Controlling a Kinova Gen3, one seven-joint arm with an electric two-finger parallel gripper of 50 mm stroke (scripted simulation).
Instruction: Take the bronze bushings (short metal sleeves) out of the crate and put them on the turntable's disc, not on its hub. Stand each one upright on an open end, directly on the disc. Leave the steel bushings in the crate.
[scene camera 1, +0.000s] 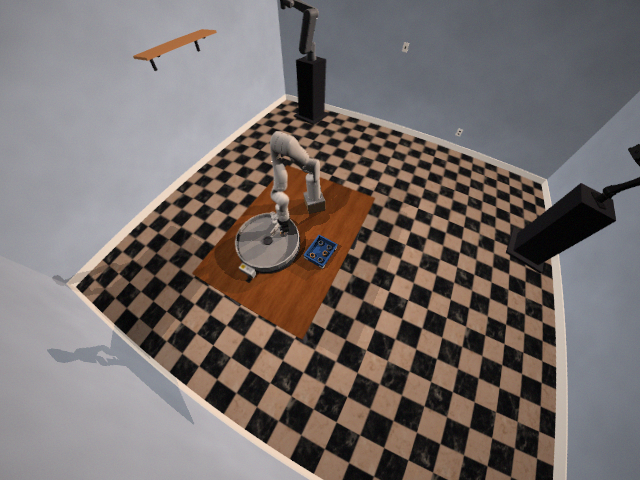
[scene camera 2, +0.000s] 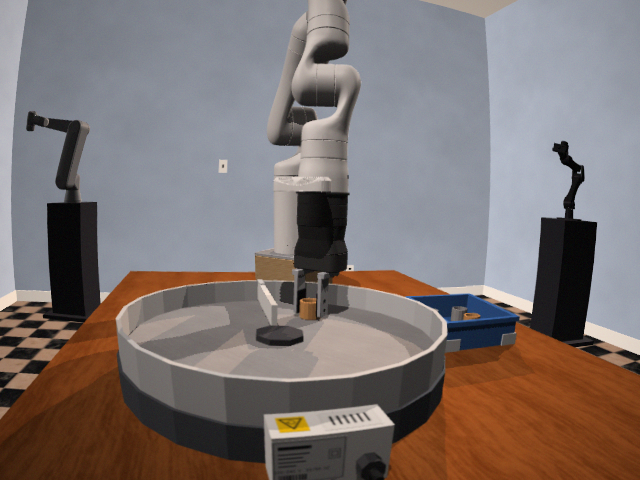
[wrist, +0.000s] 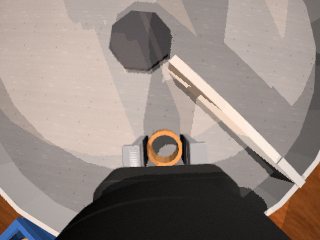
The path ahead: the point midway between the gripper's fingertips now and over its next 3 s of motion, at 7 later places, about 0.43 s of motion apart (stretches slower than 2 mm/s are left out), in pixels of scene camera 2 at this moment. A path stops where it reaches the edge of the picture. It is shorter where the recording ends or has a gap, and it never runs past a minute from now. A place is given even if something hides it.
My gripper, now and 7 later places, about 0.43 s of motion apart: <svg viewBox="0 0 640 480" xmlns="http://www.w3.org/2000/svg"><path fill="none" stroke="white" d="M310 313L307 294L310 277L316 276L368 276L440 274L462 276L464 281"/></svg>
